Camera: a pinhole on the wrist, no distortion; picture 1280 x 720 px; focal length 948.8 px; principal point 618.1 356.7 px. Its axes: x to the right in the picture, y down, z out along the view. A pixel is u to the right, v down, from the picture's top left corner.
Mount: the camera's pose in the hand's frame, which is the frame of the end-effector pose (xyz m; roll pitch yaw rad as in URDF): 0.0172 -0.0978 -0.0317 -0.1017 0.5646 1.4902
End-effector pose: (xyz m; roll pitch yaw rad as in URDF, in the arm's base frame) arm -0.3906 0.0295 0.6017 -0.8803 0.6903 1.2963
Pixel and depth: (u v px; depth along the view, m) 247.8 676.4 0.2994
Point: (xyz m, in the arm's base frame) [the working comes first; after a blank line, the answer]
In the camera's frame: -0.1169 0.1009 0.2994

-0.5623 0.1226 0.8246
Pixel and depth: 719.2 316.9 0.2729
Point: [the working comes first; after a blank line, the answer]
In the camera's frame: 0.0291 -0.0114 0.2729

-0.5580 0.1281 0.6386
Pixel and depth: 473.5 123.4 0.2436
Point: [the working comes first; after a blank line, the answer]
In the camera's frame: -0.0371 -0.0599 0.2436

-0.5037 0.1926 0.6603
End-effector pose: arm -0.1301 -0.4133 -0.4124 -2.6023 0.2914 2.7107
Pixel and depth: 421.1 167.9 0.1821
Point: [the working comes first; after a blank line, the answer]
In the camera's frame: -0.0378 -0.0362 0.1821

-0.1796 -0.5030 -0.5269
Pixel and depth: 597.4 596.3 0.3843
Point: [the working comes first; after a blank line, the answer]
In the camera's frame: -0.0084 0.0970 0.3843

0.0133 -0.5428 -0.6707
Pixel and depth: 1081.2 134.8 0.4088
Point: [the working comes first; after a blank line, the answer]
In the camera's frame: 0.1995 -0.0956 0.4088

-0.0752 -0.2871 -0.7587
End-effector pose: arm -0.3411 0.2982 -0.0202 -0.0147 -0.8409 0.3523
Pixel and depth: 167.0 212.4 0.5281
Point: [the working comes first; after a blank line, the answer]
In the camera's frame: -0.2511 -0.0803 0.5281

-0.6911 0.1497 0.3858
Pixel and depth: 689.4 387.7 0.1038
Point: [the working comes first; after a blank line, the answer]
In the camera's frame: 0.0078 0.0034 0.1038

-0.3601 0.2545 0.0204
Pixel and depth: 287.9 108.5 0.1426
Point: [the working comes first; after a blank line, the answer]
In the camera's frame: -0.0496 -0.0373 0.1426

-0.3761 0.2193 0.0908
